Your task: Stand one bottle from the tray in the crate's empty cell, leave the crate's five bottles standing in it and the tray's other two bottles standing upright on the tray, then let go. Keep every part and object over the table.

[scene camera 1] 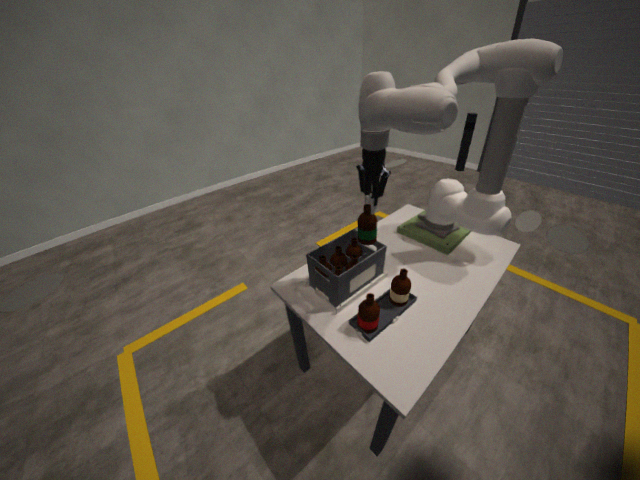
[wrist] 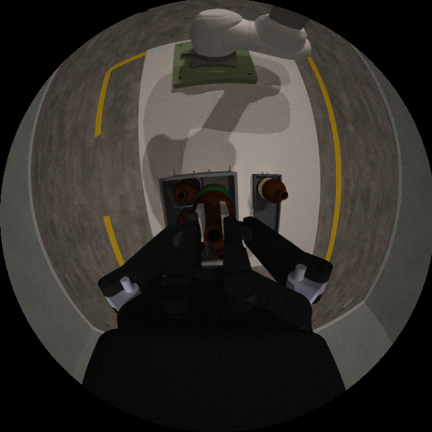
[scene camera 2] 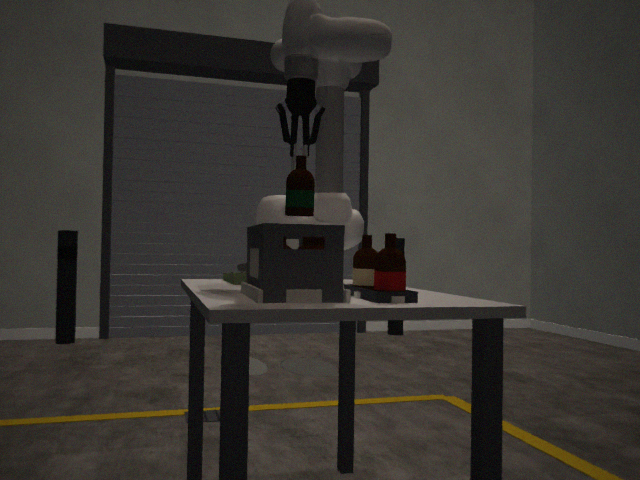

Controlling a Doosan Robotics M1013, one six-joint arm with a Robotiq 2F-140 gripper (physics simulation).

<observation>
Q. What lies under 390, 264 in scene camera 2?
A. A red-labelled bottle.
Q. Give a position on a green-labelled brown bottle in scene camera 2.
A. At 300, 183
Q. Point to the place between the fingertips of the gripper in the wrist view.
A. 212, 211
</observation>
